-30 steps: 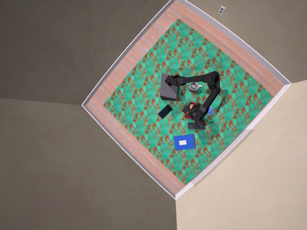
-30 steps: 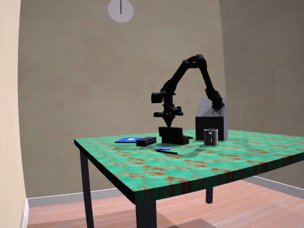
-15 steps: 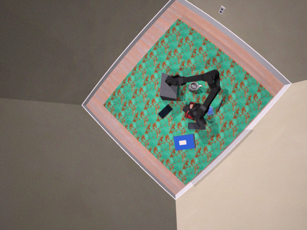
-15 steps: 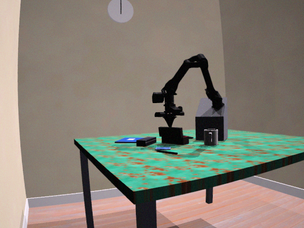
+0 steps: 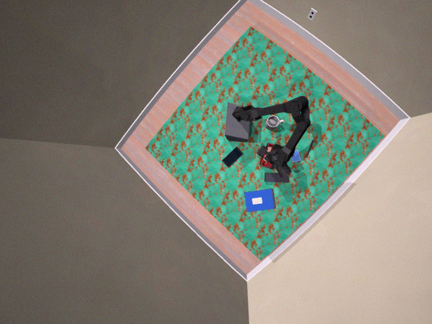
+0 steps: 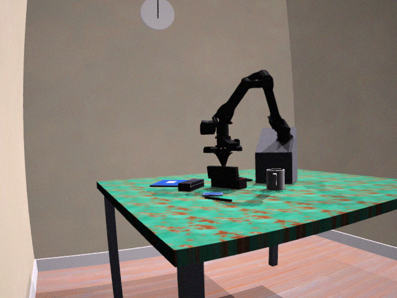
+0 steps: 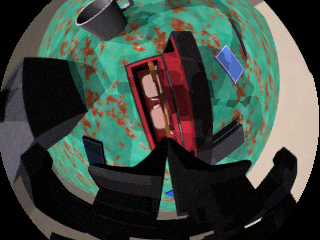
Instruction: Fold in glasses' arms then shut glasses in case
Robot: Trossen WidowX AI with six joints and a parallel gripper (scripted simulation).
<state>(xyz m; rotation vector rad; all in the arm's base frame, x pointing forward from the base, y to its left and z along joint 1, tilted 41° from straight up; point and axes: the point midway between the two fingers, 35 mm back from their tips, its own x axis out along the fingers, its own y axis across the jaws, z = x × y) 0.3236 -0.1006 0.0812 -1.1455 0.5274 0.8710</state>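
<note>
Now: hand 60 mm above the glasses case lid, 40 mm to the right of it and 30 mm short of it. Also, from my hand: black glasses case (80 mm below, 30 mm to the left, 10 mm ahead); then black box (140 mm ahead, 110 mm below, 60 mm to the right); then glasses (100 mm below, 30 mm to the left, 10 mm behind).
</note>
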